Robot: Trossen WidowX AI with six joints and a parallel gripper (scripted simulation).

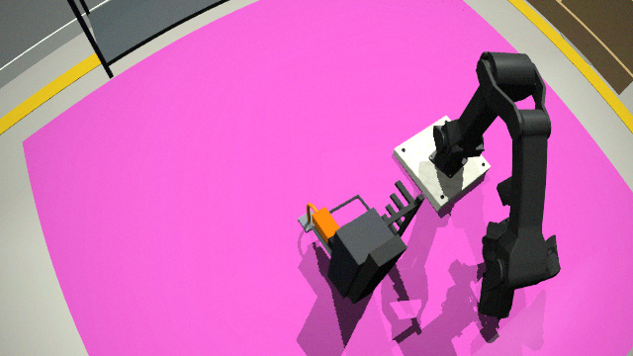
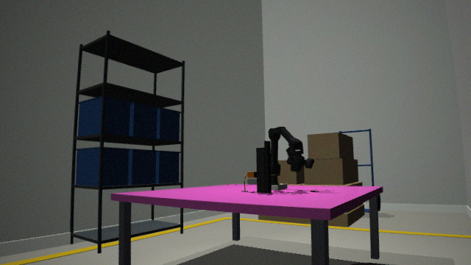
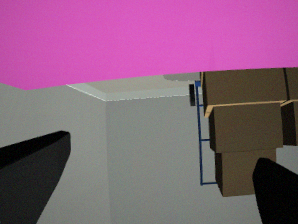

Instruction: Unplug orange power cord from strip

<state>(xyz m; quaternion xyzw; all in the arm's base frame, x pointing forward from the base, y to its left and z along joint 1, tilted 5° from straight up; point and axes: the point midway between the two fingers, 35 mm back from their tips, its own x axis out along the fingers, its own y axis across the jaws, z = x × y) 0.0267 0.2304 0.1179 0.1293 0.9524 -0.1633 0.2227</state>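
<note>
My gripper tip is now 290 mm short of the orange plug, 250 mm to the left of it and 30 mm above it. From my gripper tip the other things lie so: power strip 310 mm ahead, 180 mm to the right, 20 mm below.
</note>
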